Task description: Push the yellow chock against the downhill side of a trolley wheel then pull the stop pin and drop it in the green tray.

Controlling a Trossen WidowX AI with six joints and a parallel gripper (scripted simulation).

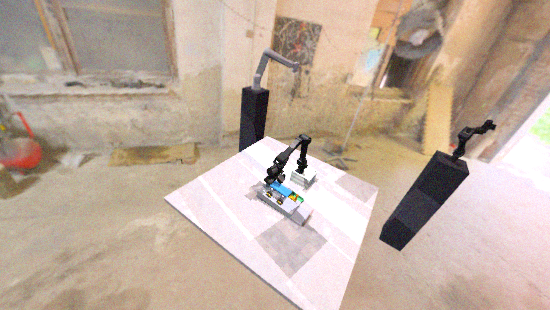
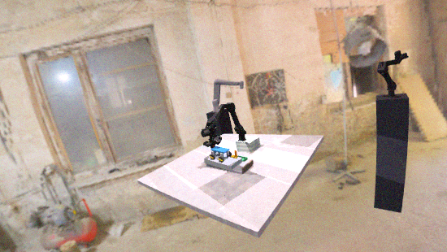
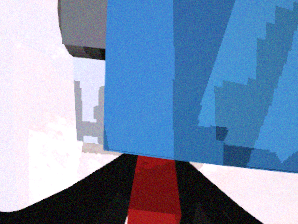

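My gripper tip is now 19 cm to the right of the green tray, 14 cm above it and 12 cm past it. Also, from my gripper tip: trolley: 10 cm to the left, 3 cm below, 2 cm ahead; then yellow chock: 20 cm to the left, 5 cm below, 4 cm behind; then stop pin: right at my gripper tip.
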